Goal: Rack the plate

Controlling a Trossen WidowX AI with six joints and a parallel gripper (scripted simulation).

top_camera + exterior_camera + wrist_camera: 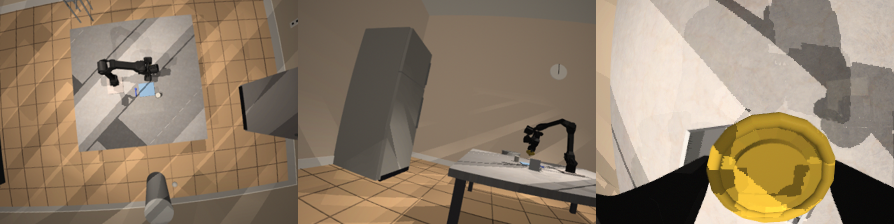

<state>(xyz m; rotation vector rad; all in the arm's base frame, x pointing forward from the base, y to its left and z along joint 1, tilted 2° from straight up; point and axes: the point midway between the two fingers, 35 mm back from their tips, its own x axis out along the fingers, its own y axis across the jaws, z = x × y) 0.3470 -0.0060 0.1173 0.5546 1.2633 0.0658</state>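
Now: gripper tip 8 cm above the dish rack, 6 cm to the right of it and 3 cm past it. The rest, counted from my gripper tip: white cup: 24 cm to the right, 8 cm below, 1 cm ahead; then yellow plate: 1 cm above; then light blue mat: 15 cm to the right, 10 cm below, 8 cm behind.
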